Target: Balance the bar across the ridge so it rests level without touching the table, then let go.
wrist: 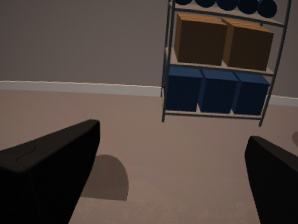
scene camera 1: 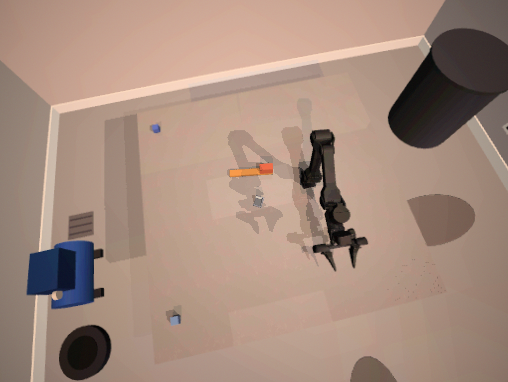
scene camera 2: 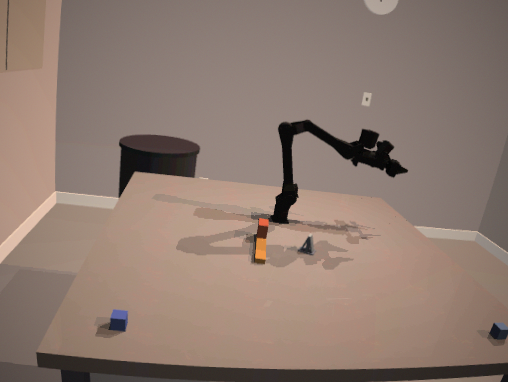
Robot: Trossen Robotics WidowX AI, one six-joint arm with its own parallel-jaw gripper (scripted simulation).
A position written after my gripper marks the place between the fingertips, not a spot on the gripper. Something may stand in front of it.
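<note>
Nothing is held by my gripper (scene camera 1: pixel 344 269), which is open. I can see the gripper in the wrist view (wrist: pixel 175 138) too.
</note>
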